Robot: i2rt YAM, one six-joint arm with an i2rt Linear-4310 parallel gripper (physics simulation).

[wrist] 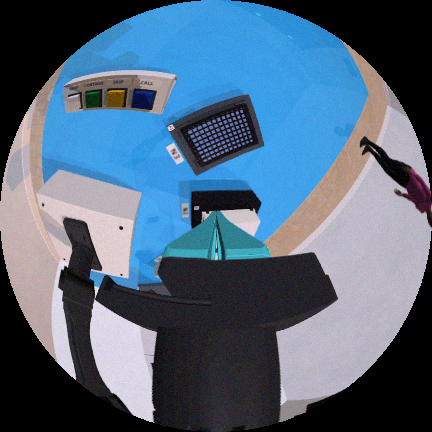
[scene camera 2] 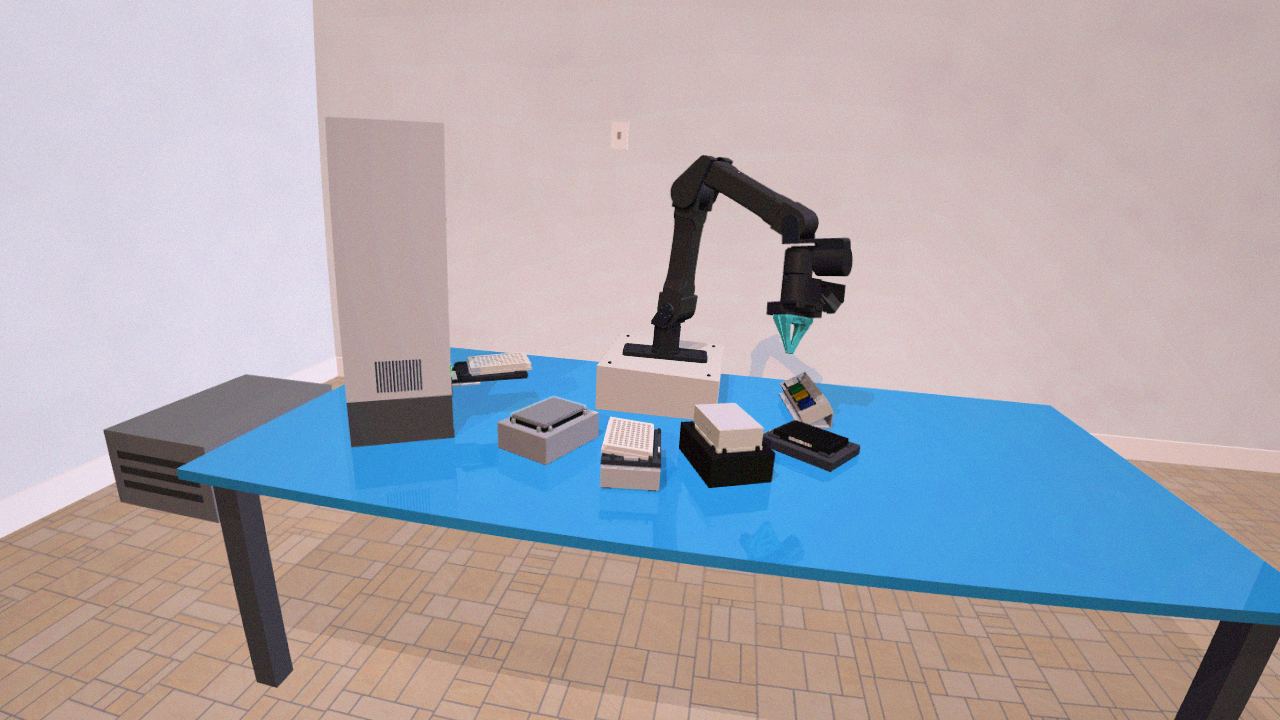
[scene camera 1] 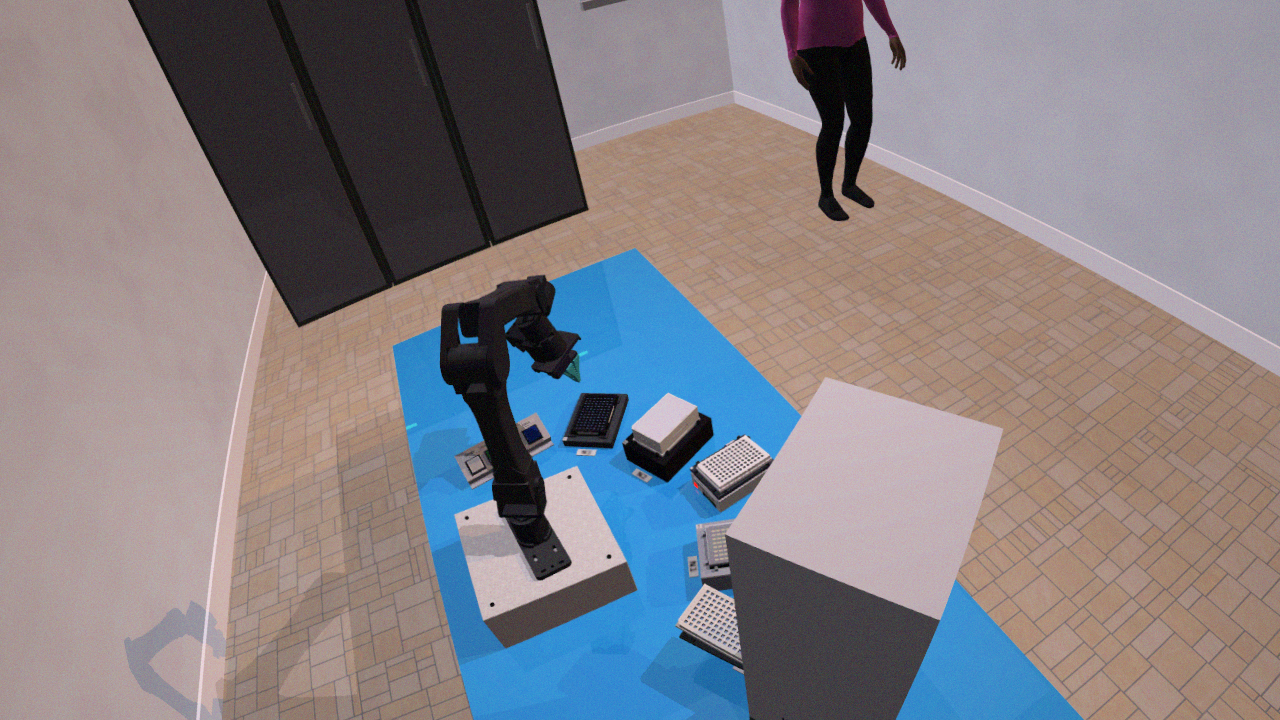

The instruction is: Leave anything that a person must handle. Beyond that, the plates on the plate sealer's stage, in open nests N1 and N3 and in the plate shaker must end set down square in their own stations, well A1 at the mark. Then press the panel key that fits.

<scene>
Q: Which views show my gripper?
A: The wrist view, scene camera 2 and scene camera 1: all of them.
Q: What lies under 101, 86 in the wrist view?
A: A button panel.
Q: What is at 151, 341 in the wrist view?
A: A plate sealer.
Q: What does my gripper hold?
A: Nothing.
</scene>
